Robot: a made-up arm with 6 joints.
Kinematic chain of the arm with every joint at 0, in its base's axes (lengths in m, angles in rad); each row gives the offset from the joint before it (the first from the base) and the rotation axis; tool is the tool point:
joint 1: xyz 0 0 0.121 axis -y
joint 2: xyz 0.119 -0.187 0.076 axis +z
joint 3: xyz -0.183 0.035 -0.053 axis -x
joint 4: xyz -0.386 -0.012 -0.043 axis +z
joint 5: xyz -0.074 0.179 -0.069 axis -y
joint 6: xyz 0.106 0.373 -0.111 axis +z
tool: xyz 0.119 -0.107 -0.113
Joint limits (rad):
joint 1: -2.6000..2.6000
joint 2: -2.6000..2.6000
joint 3: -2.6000..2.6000
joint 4: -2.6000..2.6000
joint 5: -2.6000..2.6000
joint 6: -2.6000..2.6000
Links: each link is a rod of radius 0.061 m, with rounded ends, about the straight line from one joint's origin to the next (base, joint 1, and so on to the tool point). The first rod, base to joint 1, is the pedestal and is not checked.
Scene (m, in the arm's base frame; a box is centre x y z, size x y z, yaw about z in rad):
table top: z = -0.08
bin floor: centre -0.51 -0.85 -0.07 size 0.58 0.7 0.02 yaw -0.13
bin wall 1: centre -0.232 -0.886 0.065 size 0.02 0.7 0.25 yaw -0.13
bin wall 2: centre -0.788 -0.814 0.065 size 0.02 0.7 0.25 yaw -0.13
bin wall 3: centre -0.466 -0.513 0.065 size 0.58 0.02 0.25 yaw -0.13
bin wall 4: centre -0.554 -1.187 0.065 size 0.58 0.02 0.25 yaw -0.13
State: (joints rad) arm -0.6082 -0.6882 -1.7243 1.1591 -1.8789 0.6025
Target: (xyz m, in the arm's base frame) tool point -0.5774 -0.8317 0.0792
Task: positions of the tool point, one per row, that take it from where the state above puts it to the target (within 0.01 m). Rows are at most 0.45 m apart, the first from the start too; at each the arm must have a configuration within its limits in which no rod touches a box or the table.
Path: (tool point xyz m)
1: -0.7748 0.6011 0.4044
2: -0.9367 0.2478 0.4400
3: -0.9559 -0.1572 0.4745
4: -0.8247 -0.5397 0.4747
5: -0.5774 -0.8317 0.4258
6: -0.5774 -0.8317 0.0792

